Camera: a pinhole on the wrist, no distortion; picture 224 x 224 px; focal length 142.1 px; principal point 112.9 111.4 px. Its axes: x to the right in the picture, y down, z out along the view. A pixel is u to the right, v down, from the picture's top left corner.
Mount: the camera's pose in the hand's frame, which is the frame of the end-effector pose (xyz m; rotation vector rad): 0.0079 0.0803 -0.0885 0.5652 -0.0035 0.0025
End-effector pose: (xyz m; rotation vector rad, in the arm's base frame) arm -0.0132 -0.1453 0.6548 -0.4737 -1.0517 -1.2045
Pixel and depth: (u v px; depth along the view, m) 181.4 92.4 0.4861
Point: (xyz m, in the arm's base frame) -0.3460 -0.1255 0.9465
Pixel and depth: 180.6 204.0 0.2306
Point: -0.0128 -0.0314 0.8614
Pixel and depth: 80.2 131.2 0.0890
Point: 0.0291 -0.1293 0.6500
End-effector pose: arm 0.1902 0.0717 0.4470 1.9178 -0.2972 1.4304
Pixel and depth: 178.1 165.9 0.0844
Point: 0.1716 0.0371 0.5141
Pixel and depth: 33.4 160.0 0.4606
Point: 0.4034 -0.2134 0.1555
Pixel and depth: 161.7 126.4 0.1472
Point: 0.2356 0.0450 0.4997
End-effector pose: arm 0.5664 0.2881 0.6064 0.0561 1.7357 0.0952
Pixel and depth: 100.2 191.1 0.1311
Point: 0.6266 0.3615 0.6075
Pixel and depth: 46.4 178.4 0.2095
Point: 0.7197 0.3354 0.6775
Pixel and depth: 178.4 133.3 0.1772
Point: 0.6265 0.3072 0.5073
